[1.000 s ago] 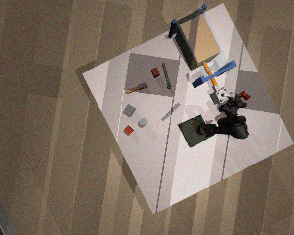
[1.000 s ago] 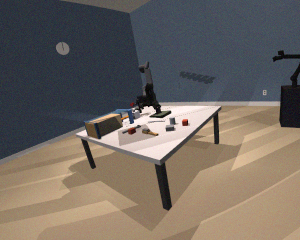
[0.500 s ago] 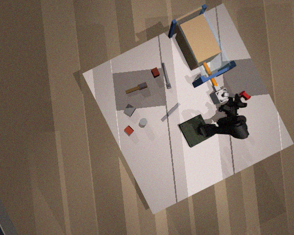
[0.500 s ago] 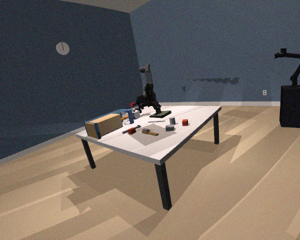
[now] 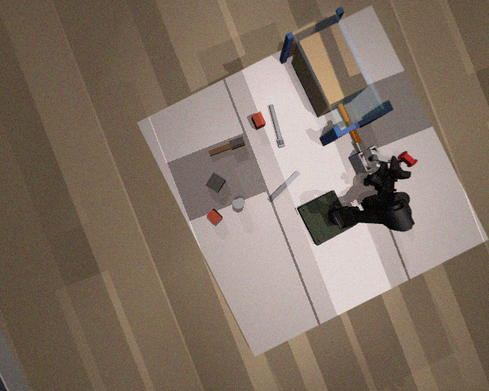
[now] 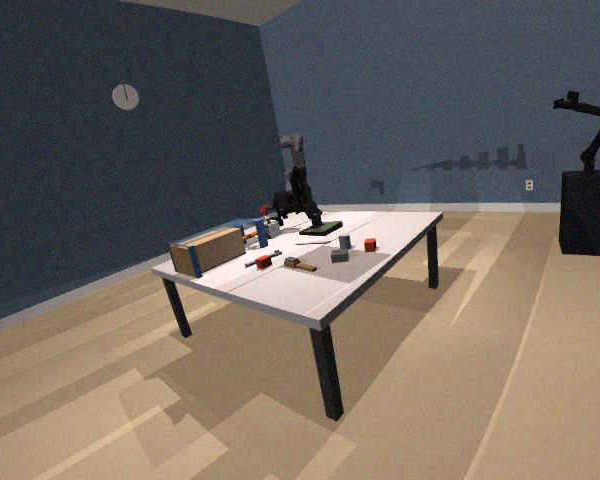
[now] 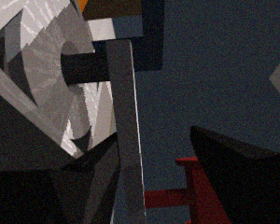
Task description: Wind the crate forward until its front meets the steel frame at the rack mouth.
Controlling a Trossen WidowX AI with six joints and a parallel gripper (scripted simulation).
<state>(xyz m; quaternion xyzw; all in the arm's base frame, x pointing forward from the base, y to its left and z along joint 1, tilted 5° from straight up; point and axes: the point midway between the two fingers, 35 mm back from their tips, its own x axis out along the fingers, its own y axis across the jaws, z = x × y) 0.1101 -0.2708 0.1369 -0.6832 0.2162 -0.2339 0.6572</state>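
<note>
The winch handle lies 1 cm behind my gripper tip, 1 cm to the right of it and 1 cm below it. The rest, counted from my gripper tip: blue frame: 19 cm ahead, 3 cm to the left, 3 cm below; red knob: 4 cm behind, 4 cm to the right, 2 cm above; grey winch: 1 cm ahead, 3 cm to the left, 10 cm below.
</note>
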